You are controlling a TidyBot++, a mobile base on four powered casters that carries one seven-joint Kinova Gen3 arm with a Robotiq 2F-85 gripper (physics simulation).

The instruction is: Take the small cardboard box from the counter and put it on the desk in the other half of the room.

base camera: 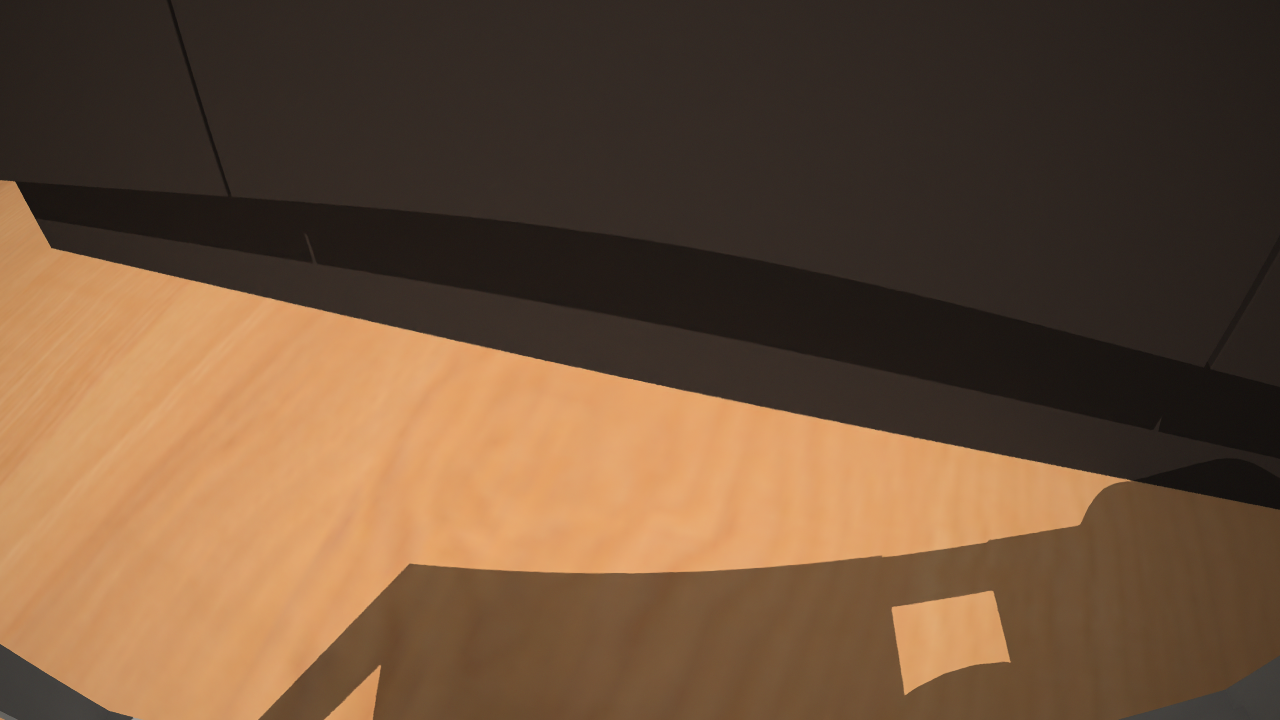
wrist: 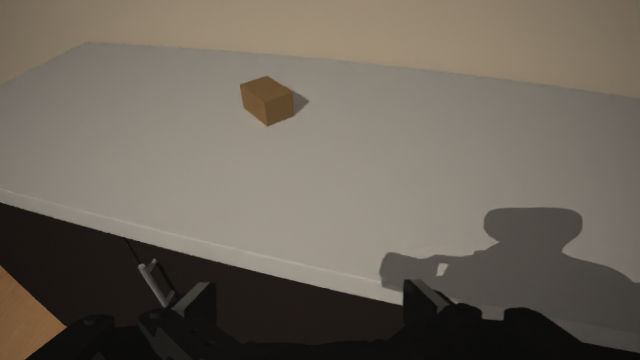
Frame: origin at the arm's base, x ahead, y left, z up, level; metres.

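Where they show: gripper, fingertip midpoint: (wrist: 310,302).
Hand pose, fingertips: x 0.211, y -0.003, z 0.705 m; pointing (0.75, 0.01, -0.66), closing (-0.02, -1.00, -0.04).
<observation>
Each offset is from my fingertips to the top centre of the thing. "spot": to the spot under its first point. Level surfaces: height alone.
The small brown cardboard box @[0.507 m ahead, 0.070 m left, 0.142 m down] (wrist: 267,101) sits on the light grey counter @[0.192 m down] (wrist: 210,165), towards its back edge and left of the middle in the wrist view. My gripper (wrist: 310,302) is open and empty, its two dark fingers wide apart at the bottom of the wrist view. It is near the counter's front edge, well apart from the box, which stands beyond it. The desk does not show in either view.
The counter's dark cabinet front @[spot: 0.172 m ahead, 0.004 m right, 0.882 m down] (base camera: 671,116) rises ahead of the base above the wooden floor @[1.102 m down] (base camera: 537,447). A metal handle (wrist: 156,284) sticks out below the counter edge. A beige wall (wrist: 350,30) stands behind the counter. The arm's shadow falls at the right.
</observation>
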